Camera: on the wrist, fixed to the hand. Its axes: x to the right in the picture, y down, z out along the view.
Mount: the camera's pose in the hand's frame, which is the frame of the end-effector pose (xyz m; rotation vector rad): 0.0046 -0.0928 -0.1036 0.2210 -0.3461 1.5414
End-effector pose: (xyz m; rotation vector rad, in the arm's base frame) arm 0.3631 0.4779 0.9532 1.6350 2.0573 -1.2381
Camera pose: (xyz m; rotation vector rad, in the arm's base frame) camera 0.3111 0.5548 1.0569 2.0537 0.1108 -0.9248
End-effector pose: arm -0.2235 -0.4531 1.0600 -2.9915 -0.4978 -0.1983
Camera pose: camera -0.2612 -0.3769 1.1702 -2.3083 1.5809 0.4554
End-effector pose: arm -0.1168 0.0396 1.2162 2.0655 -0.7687 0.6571
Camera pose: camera -0.0660 0.1687 1.2268 -1.3699 2.5305 -1.1380
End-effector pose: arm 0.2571 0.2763 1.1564 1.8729 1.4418 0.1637
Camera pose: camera 0.1329 0.3375 1.1703 2.6047 -0.4526 0.3722
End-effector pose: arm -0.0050 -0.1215 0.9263 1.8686 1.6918 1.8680
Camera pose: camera -0.1394 -0.1460 0.8999 -2.2452 -0.0597 -0.6911
